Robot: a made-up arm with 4 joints.
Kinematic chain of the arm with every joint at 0, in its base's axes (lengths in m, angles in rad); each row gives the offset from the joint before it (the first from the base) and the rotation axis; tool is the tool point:
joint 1: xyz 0 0 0.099 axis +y
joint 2: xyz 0.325 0.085 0 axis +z
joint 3: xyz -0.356 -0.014 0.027 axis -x
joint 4: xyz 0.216 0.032 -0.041 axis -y
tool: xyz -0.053 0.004 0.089
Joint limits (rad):
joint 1: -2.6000..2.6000
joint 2: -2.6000..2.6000
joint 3: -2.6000..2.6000
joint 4: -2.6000..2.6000
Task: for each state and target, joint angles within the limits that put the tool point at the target. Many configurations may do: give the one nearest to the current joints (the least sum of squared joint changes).
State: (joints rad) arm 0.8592 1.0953 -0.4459 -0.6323
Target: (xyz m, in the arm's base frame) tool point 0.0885 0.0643 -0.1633
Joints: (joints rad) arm 1.4448 0.6416 -0.2760 -1.4932
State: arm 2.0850 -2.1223 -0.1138 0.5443
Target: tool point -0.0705 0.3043 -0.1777
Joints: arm 2.0132 -1.2938 -0.2092 0.3952
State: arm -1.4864 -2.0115 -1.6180 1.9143
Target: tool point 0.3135 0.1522 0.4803
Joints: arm -0.9942 -2.0897 -0.7444 2.6000
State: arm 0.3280 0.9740 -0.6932 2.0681
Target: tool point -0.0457 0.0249 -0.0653
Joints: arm 1.2982 0.7076 -0.3796 2.2584
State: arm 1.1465 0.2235 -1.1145 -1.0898
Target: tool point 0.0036 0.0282 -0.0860
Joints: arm 1.9108 -0.1250 -1.5372 -0.5031
